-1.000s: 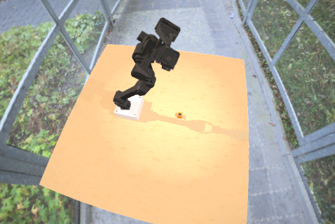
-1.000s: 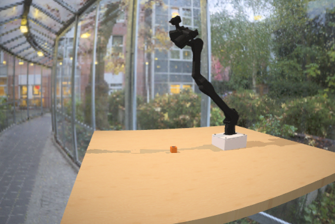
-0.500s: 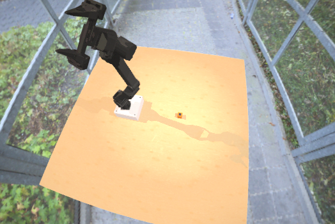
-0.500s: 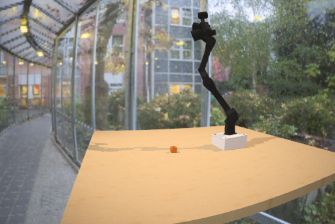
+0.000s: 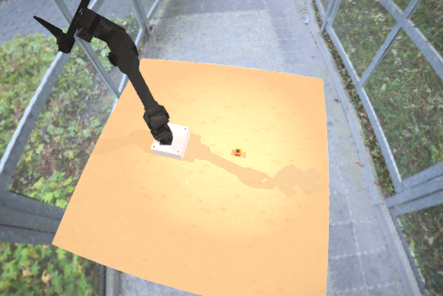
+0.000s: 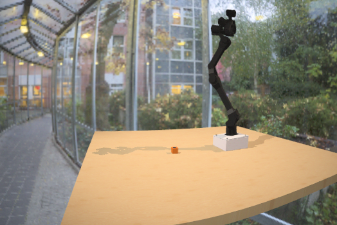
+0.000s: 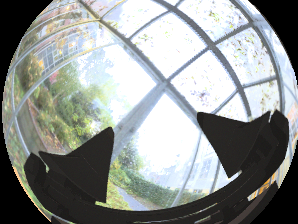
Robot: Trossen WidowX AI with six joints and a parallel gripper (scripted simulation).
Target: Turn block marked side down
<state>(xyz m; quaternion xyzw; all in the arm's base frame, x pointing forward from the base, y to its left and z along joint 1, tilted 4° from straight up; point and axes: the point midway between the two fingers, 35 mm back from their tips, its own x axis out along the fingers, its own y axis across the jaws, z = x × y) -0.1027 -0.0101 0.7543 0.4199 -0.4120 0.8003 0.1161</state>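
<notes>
Now: gripper tip 460 mm short of the small orange block, 10 mm to the left of it and 830 mm above it.
</notes>
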